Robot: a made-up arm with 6 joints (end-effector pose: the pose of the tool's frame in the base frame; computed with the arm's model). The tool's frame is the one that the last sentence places. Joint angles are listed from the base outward.
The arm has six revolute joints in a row. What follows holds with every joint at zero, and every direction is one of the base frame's. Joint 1 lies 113.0 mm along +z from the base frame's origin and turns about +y. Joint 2 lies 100.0 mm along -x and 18.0 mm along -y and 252.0 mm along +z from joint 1 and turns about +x. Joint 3 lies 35.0 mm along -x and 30.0 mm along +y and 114.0 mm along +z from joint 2 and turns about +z. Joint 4 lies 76.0 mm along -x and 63.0 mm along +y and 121.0 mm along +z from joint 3 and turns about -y. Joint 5 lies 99.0 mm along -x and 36.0 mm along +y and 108.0 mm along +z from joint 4 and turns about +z. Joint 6 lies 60.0 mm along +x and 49.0 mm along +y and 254.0 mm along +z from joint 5 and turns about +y. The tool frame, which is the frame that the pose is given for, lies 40.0 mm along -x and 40.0 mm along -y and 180.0 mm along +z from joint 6; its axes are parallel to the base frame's.
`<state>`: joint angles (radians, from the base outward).
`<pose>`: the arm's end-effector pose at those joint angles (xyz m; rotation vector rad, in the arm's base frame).
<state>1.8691 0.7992 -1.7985 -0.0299 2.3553 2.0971</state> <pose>0.7562 -0.2015 -0.3227 -0.9674 -2.3220 -0.7972</pose>
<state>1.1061 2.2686 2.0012 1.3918 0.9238 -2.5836</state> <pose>-0.1021 0.0290 0.1871 0.4851 1.0790 0.3380</pose>
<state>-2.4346 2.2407 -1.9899 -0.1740 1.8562 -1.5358</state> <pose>0.0928 -0.5412 0.0431 -2.5463 1.0270 -1.0447</pose>
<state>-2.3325 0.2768 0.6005 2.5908 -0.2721 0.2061</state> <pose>0.3240 -0.0249 -0.2094 -0.4607 1.3722 -0.8996</pose>
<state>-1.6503 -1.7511 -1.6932 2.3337 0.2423 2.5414</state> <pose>0.0786 0.0585 0.1753 -0.4500 1.8991 2.1340</pose>
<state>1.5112 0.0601 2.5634 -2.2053 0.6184 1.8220</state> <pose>0.1699 -0.1079 0.5237 1.9464 0.0820 -0.8420</pose>
